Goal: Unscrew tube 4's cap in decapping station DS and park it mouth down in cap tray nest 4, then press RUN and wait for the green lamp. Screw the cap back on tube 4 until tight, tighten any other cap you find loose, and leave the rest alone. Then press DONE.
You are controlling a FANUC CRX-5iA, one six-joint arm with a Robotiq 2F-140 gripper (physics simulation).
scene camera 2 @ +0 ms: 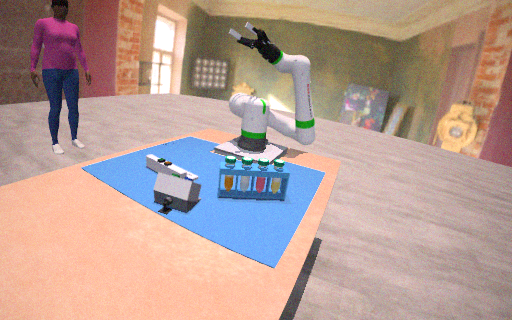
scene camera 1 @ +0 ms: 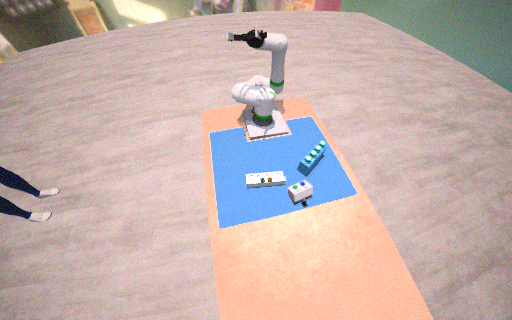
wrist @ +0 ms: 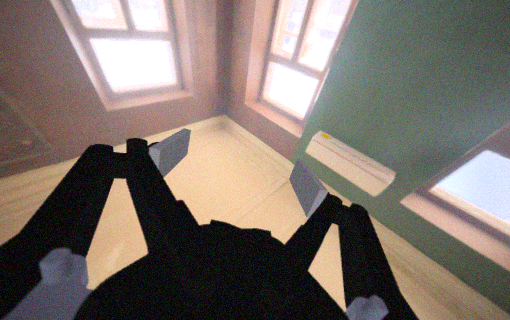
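Seen in the pictures: gripper, fingertip midpoint: (scene camera 2: 237,27) (scene camera 1: 241,34) (wrist: 243,156); arm's base, link origin: (scene camera 2: 251,145) (scene camera 1: 262,119).
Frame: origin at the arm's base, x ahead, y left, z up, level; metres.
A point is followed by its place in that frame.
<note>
My gripper (scene camera 1: 231,36) (scene camera 2: 241,30) @(x 0.037, y -0.135, z 0.585 m) (wrist: 243,156) @(x 0.037, y -0.135, z 0.585 m) is open and empty, raised high above the robot's base and far from the rack, its fingers pointing away upward. A blue rack (scene camera 1: 305,167) @(x 0.497, y 0.077, z 0.042 m) (scene camera 2: 237,171) @(x 0.488, y 0.129, z 0.060 m) holds tubes with orange, clear, red and yellow contents, all under green-and-white caps. Tube numbers and cap tightness cannot be read. A long white block (scene camera 1: 254,181) @(x 0.474, y -0.222, z 0.017 m) (scene camera 2: 153,163) @(x 0.487, y -0.216, z 0.001 m) carries small dark green and orange squares; no cap is discernible on it, and its labels are unreadable. A white-and-grey button box (scene camera 1: 301,194) @(x 0.635, y -0.019, z 0.038 m) (scene camera 2: 175,188) @(x 0.637, y 0.010, z 0.029 m) has a green button (scene camera 1: 295,187) @(x 0.589, y -0.032, z 0.041 m) and a blue button (scene camera 1: 302,184) @(x 0.587, y 0.010, z 0.044 m).
The rack, white block and button box stand on a blue mat (scene camera 1: 232,155) @(x 0.230, y -0.290, z -0.028 m) (scene camera 2: 235,225) @(x 0.628, y 0.194, z -0.028 m) on the table (scene camera 1: 310,265) @(x 0.952, y -0.108, z -0.031 m) (scene camera 2: 125,255) @(x 0.859, y 0.037, z -0.031 m). A small black object (scene camera 1: 304,203) @(x 0.671, y -0.004, z -0.018 m) (scene camera 2: 166,208) @(x 0.671, y 0.002, z -0.021 m) is beside the button box. A person (scene camera 2: 60,45) stands beyond the table. The wrist view shows walls and windows.
</note>
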